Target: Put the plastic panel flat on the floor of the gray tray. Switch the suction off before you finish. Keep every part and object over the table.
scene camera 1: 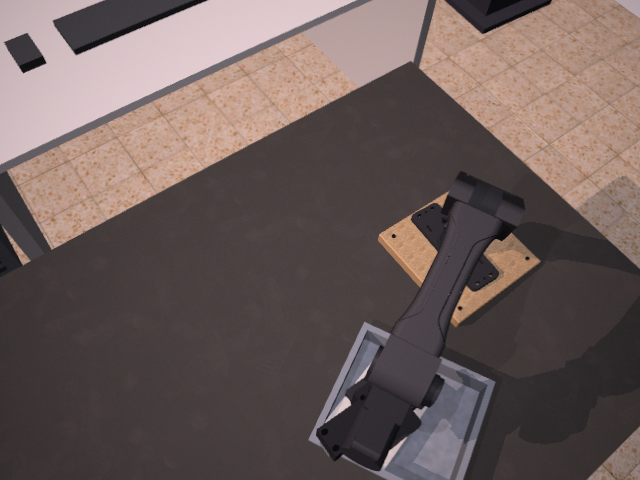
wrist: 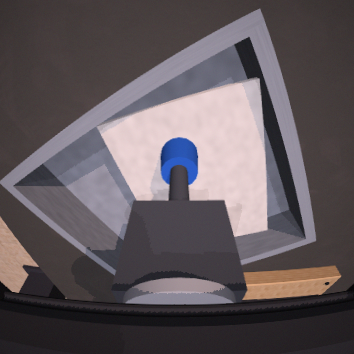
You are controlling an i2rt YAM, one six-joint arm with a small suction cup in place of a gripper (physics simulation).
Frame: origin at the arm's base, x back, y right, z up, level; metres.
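Seen in the pictures: hand at its tool point: (wrist: 178,147).
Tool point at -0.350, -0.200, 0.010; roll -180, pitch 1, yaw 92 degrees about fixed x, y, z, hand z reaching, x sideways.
Offsets run from my tool point to a thing's top centre, as dx, dy, dz. "spot": to the spot under its first point.
The white plastic panel {+0.036, +0.020, +0.012} (scene camera 1: 338,408) (wrist: 215,130) is within the gray tray's outline, turned a little against its walls. In the wrist view the blue suction cup (wrist: 179,157) sits on the panel's upper face and holds it. The gray tray {spot: +0.001, +0.091, +0.021} (scene camera 1: 341,381) (wrist: 293,150) stands on the dark table, with its walls around the panel. Whether the panel touches the tray floor cannot be told. In the scene view the arm's wrist hides the cup and most of the panel.
The wooden base board (scene camera 1: 405,248) (wrist: 295,285) with the arm's black mounting plate (scene camera 1: 431,222) is beside the tray. The arm's link (scene camera 1: 444,279) passes over both. The table edge (scene camera 1: 522,160) is beyond the board. A white desk (scene camera 1: 129,72) stands across a gap.
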